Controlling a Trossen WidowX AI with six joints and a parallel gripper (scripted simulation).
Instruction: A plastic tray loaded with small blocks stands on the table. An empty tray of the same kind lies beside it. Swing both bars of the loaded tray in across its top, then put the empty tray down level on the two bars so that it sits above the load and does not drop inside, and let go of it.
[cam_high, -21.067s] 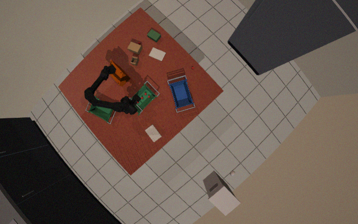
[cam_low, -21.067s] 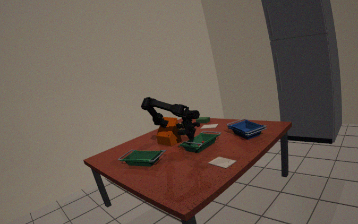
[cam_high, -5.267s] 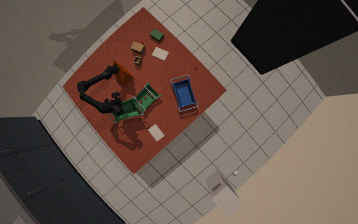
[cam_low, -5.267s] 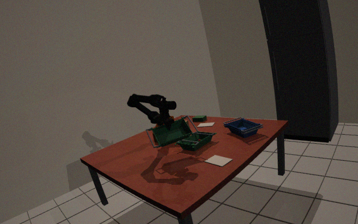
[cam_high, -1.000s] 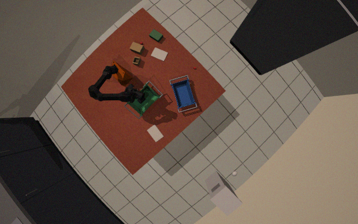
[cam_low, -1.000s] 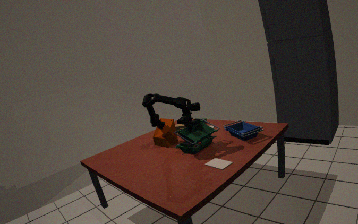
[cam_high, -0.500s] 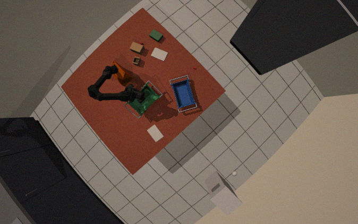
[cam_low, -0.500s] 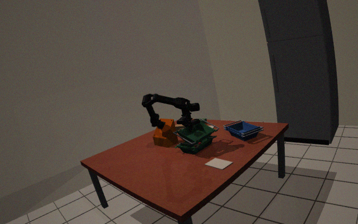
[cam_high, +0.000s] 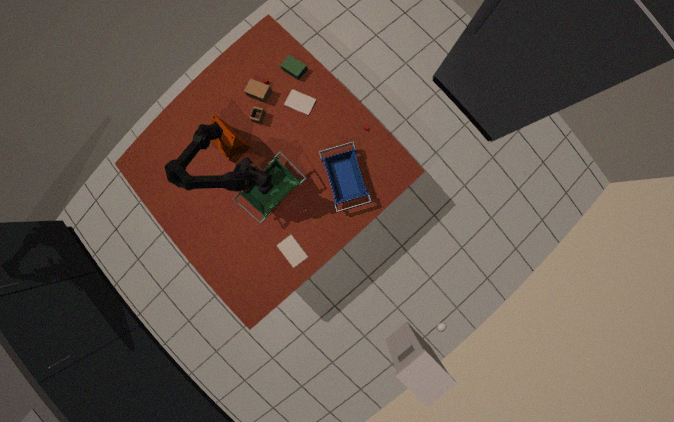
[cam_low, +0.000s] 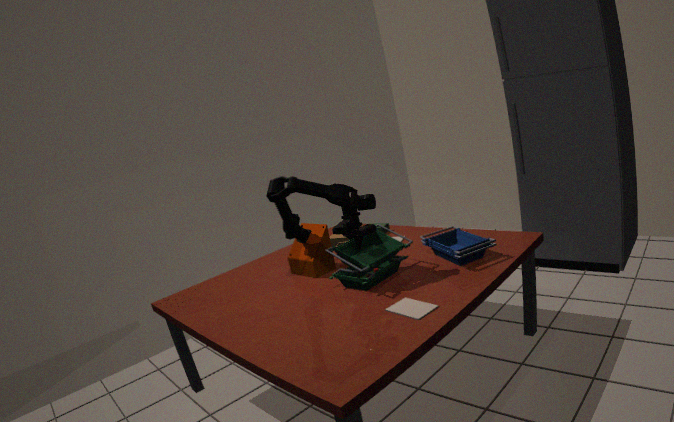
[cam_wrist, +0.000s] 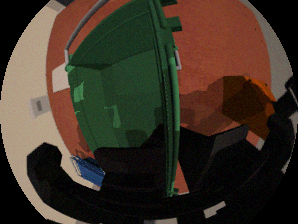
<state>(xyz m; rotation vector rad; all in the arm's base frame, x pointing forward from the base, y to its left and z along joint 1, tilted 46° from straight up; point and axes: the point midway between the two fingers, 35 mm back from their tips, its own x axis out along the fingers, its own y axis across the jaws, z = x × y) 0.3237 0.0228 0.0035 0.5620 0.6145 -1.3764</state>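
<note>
My gripper tip is now 7 cm short of the green tray, 1 cm to the right of it and 1 cm below it. Also, from my gripper tip: tan box 42 cm behind, 27 cm to the left, 9 cm below; then green block 50 cm to the left, 40 cm behind, 10 cm below.
</note>
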